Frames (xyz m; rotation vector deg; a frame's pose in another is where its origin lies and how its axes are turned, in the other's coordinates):
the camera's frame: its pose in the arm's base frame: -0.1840 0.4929 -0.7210 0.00 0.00 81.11
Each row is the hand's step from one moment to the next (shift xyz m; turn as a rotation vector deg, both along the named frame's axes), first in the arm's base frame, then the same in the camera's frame.
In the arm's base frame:
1: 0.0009 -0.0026 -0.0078 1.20 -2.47 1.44
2: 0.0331 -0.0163 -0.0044 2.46 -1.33 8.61
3: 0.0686 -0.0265 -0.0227 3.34 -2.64 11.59
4: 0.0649 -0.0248 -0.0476 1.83 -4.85 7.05
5: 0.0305 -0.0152 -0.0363 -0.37 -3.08 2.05
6: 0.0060 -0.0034 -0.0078 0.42 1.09 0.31
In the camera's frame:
1: -0.0024 -0.0013 -0.0078 -2.25 -1.57 1.44
2: -0.0110 -0.0352 -0.0044 -0.93 -2.64 8.61
3: -0.0156 -0.0719 -0.0227 -2.09 -3.71 11.59
4: -0.0145 -0.0680 -0.0476 -4.51 -2.56 7.05
5: -0.0103 -0.0325 -0.0363 -3.10 -0.11 2.05
6: -0.0024 -0.0065 -0.0078 1.14 -0.25 0.31

